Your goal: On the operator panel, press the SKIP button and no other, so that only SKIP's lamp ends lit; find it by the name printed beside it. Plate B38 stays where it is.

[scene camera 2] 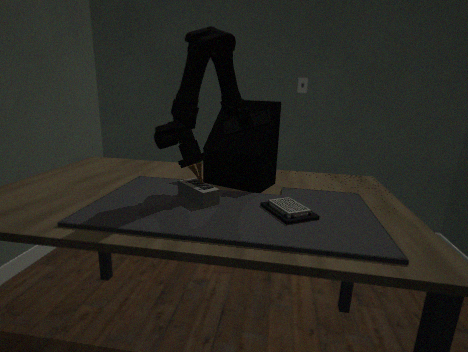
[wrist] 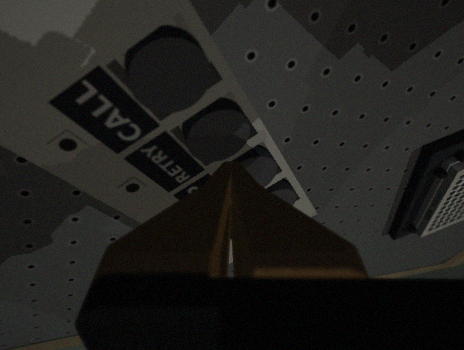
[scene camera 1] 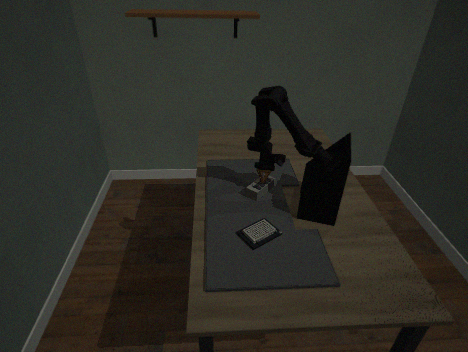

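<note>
The operator panel is a pale box on the mat. In the wrist view its CALL label and RETRY label are readable, beside the CALL button and RETRY button. A third button and a fourth button show partly; their names are hidden by the fingers, so SKIP cannot be read. Two lamp spots beside the labels look dark. My gripper is shut and empty, tips over or at the panel top; contact is unclear. A white gridded plate sits apart; no B38 print is readable.
The plate rests on a dark holder on the grey mat. A tall black block stands by the arm's base on the wooden table. Light is dim, with arm shadows across the panel.
</note>
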